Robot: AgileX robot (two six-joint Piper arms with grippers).
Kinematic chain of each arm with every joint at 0, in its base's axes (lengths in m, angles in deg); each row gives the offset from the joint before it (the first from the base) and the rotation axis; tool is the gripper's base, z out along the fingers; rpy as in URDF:
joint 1: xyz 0 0 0.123 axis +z
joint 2: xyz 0 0 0 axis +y
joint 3: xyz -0.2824 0 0.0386 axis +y
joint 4: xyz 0.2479 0 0.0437 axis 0.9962 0 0.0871
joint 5: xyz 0 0 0 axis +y
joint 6: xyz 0.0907 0 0.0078 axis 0.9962 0 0.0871
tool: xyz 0 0 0 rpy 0 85 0
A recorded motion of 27 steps. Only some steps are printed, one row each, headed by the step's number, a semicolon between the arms.
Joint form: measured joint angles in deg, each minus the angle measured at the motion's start. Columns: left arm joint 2, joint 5, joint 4, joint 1, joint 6, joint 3; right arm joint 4, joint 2, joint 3, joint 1, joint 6, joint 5.
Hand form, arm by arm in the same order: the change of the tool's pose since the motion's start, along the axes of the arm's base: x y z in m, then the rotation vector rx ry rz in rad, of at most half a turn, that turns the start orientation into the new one. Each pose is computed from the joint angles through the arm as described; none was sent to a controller.
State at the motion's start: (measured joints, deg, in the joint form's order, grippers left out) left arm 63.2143 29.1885 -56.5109 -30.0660 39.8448 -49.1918; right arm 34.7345 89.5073 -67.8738 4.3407 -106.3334 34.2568
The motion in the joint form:
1: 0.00 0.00 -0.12 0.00 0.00 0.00; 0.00 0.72 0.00 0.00 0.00 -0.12
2: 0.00 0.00 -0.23 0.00 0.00 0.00; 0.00 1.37 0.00 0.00 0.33 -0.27
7: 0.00 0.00 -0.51 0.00 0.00 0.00; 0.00 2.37 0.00 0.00 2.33 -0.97
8: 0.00 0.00 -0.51 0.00 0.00 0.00; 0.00 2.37 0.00 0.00 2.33 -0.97
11: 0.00 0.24 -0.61 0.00 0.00 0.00; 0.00 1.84 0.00 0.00 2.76 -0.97
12: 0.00 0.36 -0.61 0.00 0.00 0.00; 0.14 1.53 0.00 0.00 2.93 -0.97
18: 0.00 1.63 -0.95 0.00 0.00 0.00; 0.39 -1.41 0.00 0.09 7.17 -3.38
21: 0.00 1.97 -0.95 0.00 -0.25 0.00; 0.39 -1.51 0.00 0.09 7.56 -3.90
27: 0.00 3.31 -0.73 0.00 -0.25 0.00; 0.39 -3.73 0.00 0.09 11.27 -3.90
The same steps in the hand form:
1: 0.0000 -0.0001 0.0001 -0.0018 0.0010 0.0003; 0.0023 0.0001 -0.0042 -0.0012 0.0108 -0.0011
2: 0.0000 -0.0001 0.0001 -0.0034 0.0020 0.0006; 0.0043 0.0001 -0.0080 0.0013 0.0220 -0.0065
7: -0.0001 -0.0002 0.0003 -0.0076 0.0044 0.0014; 0.0079 -0.0001 -0.0136 0.0204 0.0420 -0.0372
8: -0.0001 -0.0002 0.0003 -0.0076 0.0044 0.0014; 0.0079 -0.0001 -0.0136 0.0204 0.0420 -0.0372
11: -0.0004 -0.0004 0.0002 -0.0084 0.0075 -0.0018; 0.0065 -0.0002 -0.0104 0.0260 0.0355 -0.0423
12: -0.0006 -0.0005 0.0002 -0.0081 0.0087 -0.0035; 0.0056 -0.0002 -0.0084 0.0307 0.0314 -0.0449
18: -0.0023 -0.0013 -0.0004 -0.0096 0.0235 -0.0210; -0.0004 -0.0018 0.0114 0.0859 -0.0278 -0.1148
21: -0.0028 -0.0015 -0.0006 -0.0108 0.0300 -0.0241; -0.0001 -0.0022 0.0124 0.0903 -0.0348 -0.1239
27: -0.0046 -0.0021 -0.0015 -0.0037 0.0408 -0.0440; -0.0074 -0.0028 0.0256 0.1397 -0.0497 -0.1635

